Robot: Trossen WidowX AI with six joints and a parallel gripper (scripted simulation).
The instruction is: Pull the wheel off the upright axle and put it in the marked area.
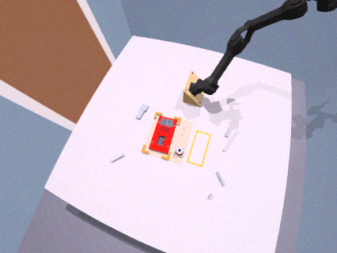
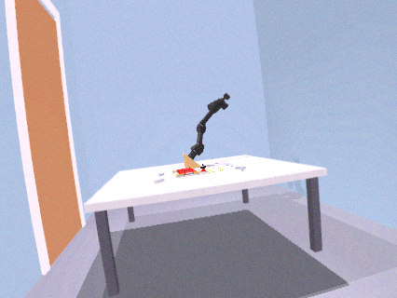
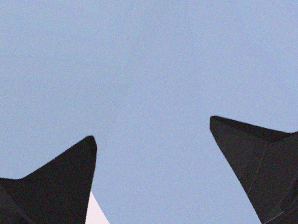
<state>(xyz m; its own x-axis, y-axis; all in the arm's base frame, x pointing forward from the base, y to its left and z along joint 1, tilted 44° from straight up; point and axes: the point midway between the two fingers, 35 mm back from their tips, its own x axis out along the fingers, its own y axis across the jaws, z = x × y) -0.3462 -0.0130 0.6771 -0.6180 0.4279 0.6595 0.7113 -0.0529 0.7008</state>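
The wheel is 720 mm ahead of my gripper tip, 460 mm to the right of it and 540 mm below it.
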